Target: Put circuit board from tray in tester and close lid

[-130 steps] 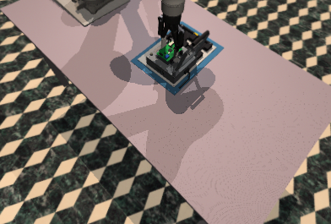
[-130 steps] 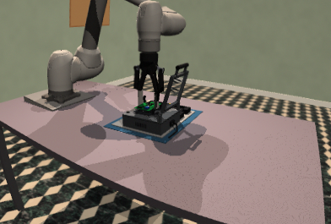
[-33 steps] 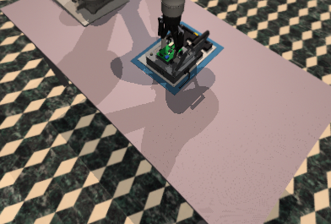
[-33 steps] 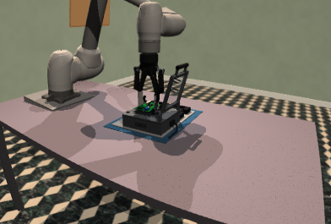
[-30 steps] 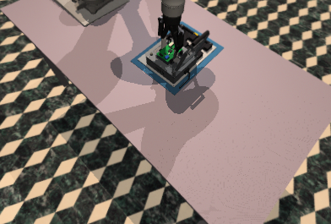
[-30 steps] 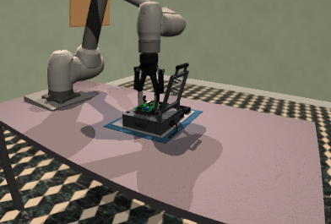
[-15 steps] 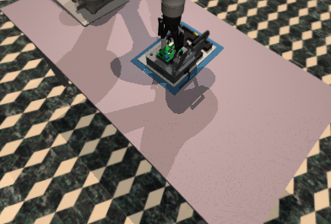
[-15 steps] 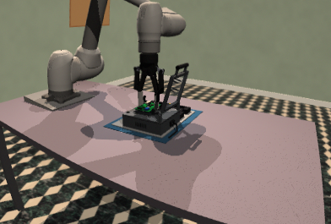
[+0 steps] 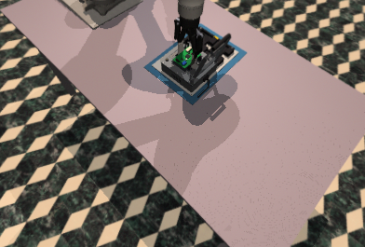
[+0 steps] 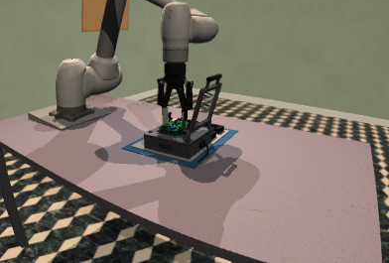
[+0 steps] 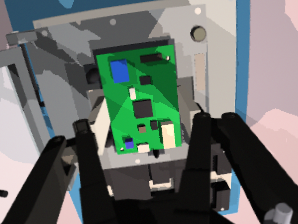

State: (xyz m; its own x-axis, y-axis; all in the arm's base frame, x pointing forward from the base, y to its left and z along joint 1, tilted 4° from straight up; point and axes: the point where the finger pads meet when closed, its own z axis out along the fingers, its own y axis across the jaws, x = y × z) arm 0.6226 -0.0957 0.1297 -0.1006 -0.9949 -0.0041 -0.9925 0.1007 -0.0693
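Now: hand 2 cm above the green circuit board. Also, from my hand: clear lid 12 cm ahead, 1 cm to the right, 8 cm above; then black tester 4 cm ahead, 4 cm to the left, 1 cm above.
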